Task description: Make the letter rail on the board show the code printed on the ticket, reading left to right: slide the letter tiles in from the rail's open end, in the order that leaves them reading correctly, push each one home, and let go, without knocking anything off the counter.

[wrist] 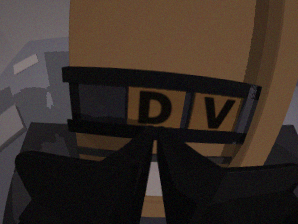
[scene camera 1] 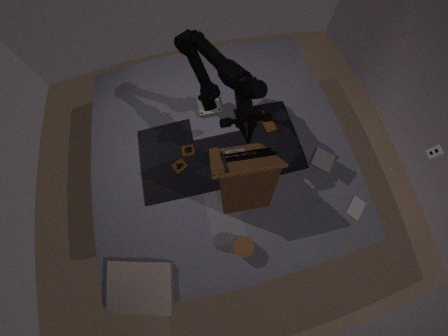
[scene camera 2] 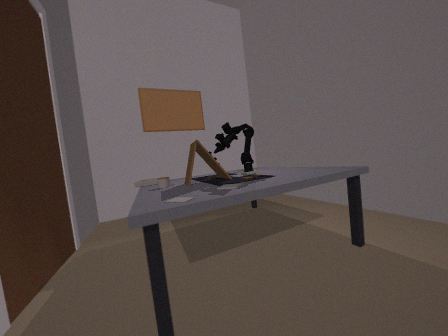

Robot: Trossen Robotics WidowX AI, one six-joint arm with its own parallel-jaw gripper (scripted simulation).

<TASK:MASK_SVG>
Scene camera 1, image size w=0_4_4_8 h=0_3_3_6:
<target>my gripper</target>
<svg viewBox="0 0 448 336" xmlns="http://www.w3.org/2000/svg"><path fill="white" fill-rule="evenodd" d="M252 99L236 102L238 119L225 118L219 121L221 128L236 124L235 126L240 128L247 144L248 141L251 143L253 131L258 126L257 121L274 121L272 114L262 113L261 106L252 108Z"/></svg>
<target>white box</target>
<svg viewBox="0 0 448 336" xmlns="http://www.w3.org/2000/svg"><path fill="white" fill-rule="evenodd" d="M107 261L106 313L144 316L172 316L174 314L173 261Z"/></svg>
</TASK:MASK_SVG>
